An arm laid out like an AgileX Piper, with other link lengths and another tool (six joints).
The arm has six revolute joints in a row. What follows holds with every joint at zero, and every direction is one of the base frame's.
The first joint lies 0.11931 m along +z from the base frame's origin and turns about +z.
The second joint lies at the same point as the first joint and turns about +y.
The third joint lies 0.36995 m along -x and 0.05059 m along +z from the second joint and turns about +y.
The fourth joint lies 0.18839 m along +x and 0.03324 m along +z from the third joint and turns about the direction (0.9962, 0, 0.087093).
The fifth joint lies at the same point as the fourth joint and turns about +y.
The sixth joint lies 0.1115 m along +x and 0.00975 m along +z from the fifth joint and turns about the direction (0.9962, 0, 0.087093).
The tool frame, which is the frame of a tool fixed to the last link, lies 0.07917 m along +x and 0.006 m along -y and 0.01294 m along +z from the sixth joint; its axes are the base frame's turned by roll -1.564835, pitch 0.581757 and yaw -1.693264 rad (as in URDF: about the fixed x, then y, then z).
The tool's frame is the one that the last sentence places.
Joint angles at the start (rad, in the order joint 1, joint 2, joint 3, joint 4, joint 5, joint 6):
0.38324 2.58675 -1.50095 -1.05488 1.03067 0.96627
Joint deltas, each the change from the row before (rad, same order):
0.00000 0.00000 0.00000 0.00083 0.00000 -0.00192
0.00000 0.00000 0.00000 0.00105 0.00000 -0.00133
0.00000 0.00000 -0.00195 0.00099 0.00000 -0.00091
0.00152 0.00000 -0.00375 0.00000 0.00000 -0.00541
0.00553 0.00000 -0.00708 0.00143 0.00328 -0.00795
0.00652 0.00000 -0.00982 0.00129 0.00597 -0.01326
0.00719 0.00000 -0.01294 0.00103 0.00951 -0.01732
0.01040 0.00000 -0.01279 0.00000 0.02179 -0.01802
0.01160 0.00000 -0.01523 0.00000 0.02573 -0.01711
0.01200 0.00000 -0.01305 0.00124 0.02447 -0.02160
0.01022 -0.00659 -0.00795 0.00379 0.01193 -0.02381
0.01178 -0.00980 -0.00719 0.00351 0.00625 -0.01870
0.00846 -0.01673 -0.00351 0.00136 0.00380 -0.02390
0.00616 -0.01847 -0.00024 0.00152 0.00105 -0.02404
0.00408 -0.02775 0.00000 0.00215 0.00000 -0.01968
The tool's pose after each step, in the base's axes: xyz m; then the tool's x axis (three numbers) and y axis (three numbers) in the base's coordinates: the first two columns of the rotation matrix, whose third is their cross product. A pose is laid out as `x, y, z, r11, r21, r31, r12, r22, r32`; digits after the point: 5 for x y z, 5 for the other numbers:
0.47126, 0.03052, -0.00216, -0.46113, -0.55818, 0.68978, -0.87633, 0.16444, -0.45278
0.47112, 0.03055, -0.00225, -0.46033, -0.55835, 0.69018, -0.87686, 0.16456, -0.45171
0.47147, 0.03078, -0.00213, -0.46111, -0.55896, 0.68916, -0.87639, 0.16523, -0.45237
0.47240, 0.03191, -0.00174, -0.45797, -0.56150, 0.68919, -0.87741, 0.16088, -0.45196
0.47355, 0.03491, -0.00075, -0.45340, -0.56440, 0.68984, -0.87870, 0.15332, -0.45209
0.47511, 0.03836, 0.00084, -0.44573, -0.56702, 0.69269, -0.88119, 0.14172, -0.45102
0.47711, 0.04204, 0.00320, -0.43660, -0.56830, 0.69744, -0.88406, 0.12728, -0.44971
0.47787, 0.04568, 0.00699, -0.42664, -0.56078, 0.70958, -0.88769, 0.10944, -0.44724
0.47866, 0.04971, 0.01154, -0.41926, -0.55076, 0.72172, -0.88998, 0.09233, -0.44655
0.47872, 0.05397, 0.01558, -0.40663, -0.54134, 0.73594, -0.89473, 0.07310, -0.44059
0.47901, 0.05875, 0.02039, -0.39259, -0.54202, 0.74303, -0.89904, 0.05582, -0.43429
0.47973, 0.06500, 0.02600, -0.38276, -0.54825, 0.74358, -0.90013, 0.04014, -0.43376
0.48082, 0.06980, 0.03429, -0.37127, -0.55599, 0.74366, -0.90102, 0.02223, -0.43321
0.48155, 0.07350, 0.04268, -0.35930, -0.56428, 0.74330, -0.90199, 0.00564, -0.43173
0.48276, 0.07652, 0.05521, -0.35811, -0.57554, 0.73519, -0.89777, -0.00399, -0.44044

